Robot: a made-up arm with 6 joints. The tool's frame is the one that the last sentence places.
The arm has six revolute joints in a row. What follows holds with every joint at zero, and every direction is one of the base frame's. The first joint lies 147.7 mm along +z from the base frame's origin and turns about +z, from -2.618 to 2.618 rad. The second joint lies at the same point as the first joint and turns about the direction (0.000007, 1, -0.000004), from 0 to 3.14 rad. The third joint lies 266.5 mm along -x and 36.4 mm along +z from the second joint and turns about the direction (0.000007, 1, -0.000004), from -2.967 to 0 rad. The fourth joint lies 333.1 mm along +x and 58.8 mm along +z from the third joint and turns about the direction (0.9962, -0.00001, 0.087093), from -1.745 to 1.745 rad. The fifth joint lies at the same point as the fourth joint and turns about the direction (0.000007, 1, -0.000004), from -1.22 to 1.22 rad. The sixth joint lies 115.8 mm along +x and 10 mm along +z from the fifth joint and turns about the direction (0.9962, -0.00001, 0.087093), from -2.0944 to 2.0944 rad. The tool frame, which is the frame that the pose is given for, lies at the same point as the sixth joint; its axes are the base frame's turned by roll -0.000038, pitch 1.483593 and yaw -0.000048 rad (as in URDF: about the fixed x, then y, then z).
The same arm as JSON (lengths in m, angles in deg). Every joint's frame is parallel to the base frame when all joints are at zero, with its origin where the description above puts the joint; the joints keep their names.
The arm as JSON. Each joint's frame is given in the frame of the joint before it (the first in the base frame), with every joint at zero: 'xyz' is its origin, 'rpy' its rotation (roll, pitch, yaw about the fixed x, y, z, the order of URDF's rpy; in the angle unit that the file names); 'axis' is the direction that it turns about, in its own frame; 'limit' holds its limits. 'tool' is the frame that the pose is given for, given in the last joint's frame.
{"units": {"length": "m", "angle": "deg"}, "joints": [{"name": "joint 1", "type": "revolute", "origin": {"xyz": [0.0, 0.0, 0.1477], "rpy": [0.0, 0.0, 0.0]}, "axis": [0.0, 0.0, 1.0], "limit": {"lower": -150.0, "upper": 150.0}}, {"name": "joint 2", "type": "revolute", "origin": {"xyz": [0.0, 0.0, 0.0], "rpy": [0.0, 0.0, 0.0]}, "axis": [0.0, 1.0, 0.0], "limit": {"lower": 0.0, "upper": 179.91}}, {"name": "joint 3", "type": "revolute", "origin": {"xyz": [-0.2665, 0.0, 0.0364], "rpy": [0.0, 0.0, 0.0]}, "axis": [0.0, 1.0, 0.0], "limit": {"lower": -170.0, "upper": 0.0}}, {"name": "joint 4", "type": "revolute", "origin": {"xyz": [0.3331, 0.0, 0.0588], "rpy": [0.0, 0.0, 0.0]}, "axis": [0.9962, 0.0, 0.0871], "limit": {"lower": -99.98, "upper": 99.98}}, {"name": "joint 5", "type": "revolute", "origin": {"xyz": [0.0, 0.0, 0.0], "rpy": [0.0, 0.0, 0.0]}, "axis": [0.0, 1.0, 0.0], "limit": {"lower": -69.9, "upper": 69.9}}, {"name": "joint 6", "type": "revolute", "origin": {"xyz": [0.1158, 0.0, 0.01], "rpy": [0.0, 0.0, 0.0]}, "axis": [0.9962, 0.0, 0.0871], "limit": {"lower": -120.0, "upper": 120.0}}], "tool": {"origin": {"xyz": [0.0, 0.0, 0.0], "rpy": [0.0, 85.0, 0.0]}}}
